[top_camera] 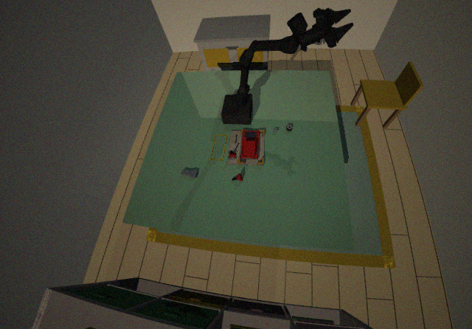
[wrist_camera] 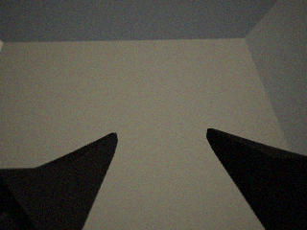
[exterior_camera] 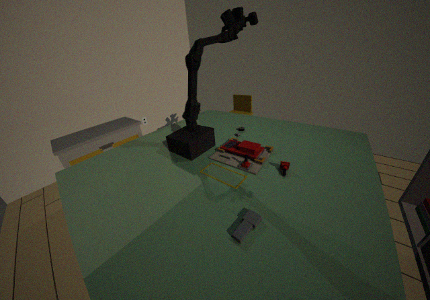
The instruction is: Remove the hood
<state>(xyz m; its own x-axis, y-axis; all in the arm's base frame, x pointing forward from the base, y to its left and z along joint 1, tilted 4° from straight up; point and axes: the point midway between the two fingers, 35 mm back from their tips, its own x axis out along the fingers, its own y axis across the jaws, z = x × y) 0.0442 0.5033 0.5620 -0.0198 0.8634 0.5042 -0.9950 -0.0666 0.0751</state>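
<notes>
Now: the red hood 670 mm below my gripper tip, 370 mm to the right of it and 270 mm ahead of it. From my gripper tip the other things lie so: wheel 710 mm below, 160 mm to the right, 50 mm ahead.
</notes>
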